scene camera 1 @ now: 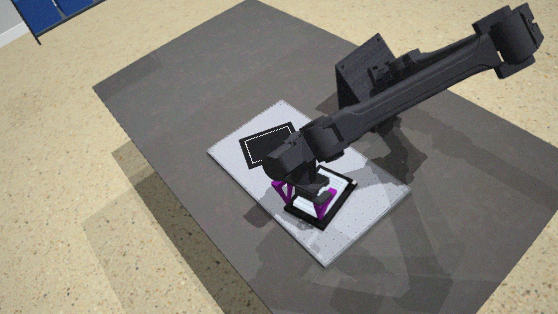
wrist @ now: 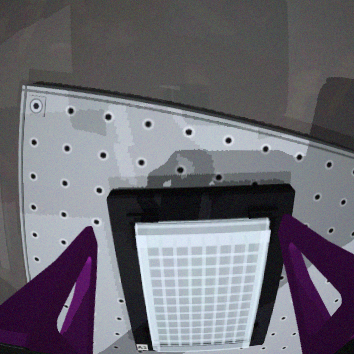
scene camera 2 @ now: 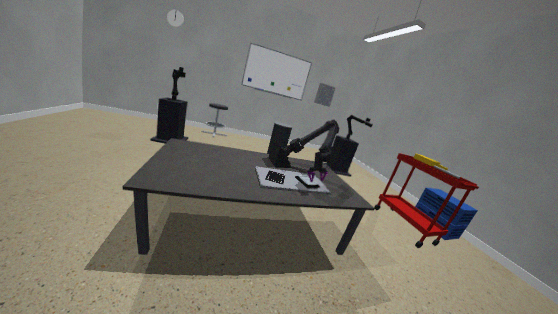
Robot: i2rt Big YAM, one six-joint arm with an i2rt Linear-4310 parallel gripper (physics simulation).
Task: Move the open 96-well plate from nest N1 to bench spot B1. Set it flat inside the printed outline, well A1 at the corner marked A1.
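Frame: origin at the arm's base, x up, y ahead, z left, level; centimetres.
Seen in the pictures: gripper, fingertip midpoint: (scene camera 1: 304, 210) (wrist: 189, 230) (scene camera 2: 316, 181); arm's base, origin of the base link: (scene camera 1: 384, 83) (scene camera 2: 282, 153).
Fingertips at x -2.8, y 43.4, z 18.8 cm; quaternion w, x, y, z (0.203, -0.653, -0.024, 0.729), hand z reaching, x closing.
Pixels of each thing's top centre, then the offset from my fingertips to it. "spot": a spot on its surface instead. Level surfaces: height alone.
- white 96-well plate, middle of its top: (wrist: 202, 304) (scene camera 1: 320, 191) (scene camera 2: 308, 179) dz -3.5, dx -2.5, dy -7.3 cm
- nest N1, middle of its top: (wrist: 202, 296) (scene camera 1: 320, 193) (scene camera 2: 307, 180) dz -3.6, dx -3.4, dy -7.2 cm
- small A1 label, surface spot: (wrist: 142, 347) spot: dz -1.1, dx -4.0, dy -16.3 cm
- Bench spot B1, surface spot: (scene camera 1: 267, 145) (scene camera 2: 275, 177) spot: dz -28.4, dx -5.0, dy -6.3 cm
- dark table, its level: dx -6.4 cm
The white 96-well plate (scene camera 1: 337, 183) (wrist: 205, 285) sits in the black frame of nest N1 (scene camera 1: 338, 210) (wrist: 122, 240). A small A1 label (wrist: 142, 347) is at the nest's lower left corner in the wrist view. My gripper (scene camera 1: 304, 207) (scene camera 2: 317, 180) (wrist: 189, 230) is open and empty, its purple fingers apart over the nest, one on each side of the plate. Bench spot B1 (scene camera 1: 267, 145) (scene camera 2: 275, 177) is a dark rectangle with a white printed outline; the arm hides part of it in scene camera 1. Its A1 mark cannot be made out.
Nest and spot are on a light perforated board (scene camera 1: 370, 200) (scene camera 2: 265, 186) (wrist: 50, 165) on the dark table (scene camera 1: 175, 100) (scene camera 2: 200, 172). The arm (scene camera 1: 415, 95) reaches in from the upper right in scene camera 1. A red cart (scene camera 2: 410, 214) stands right of the table.
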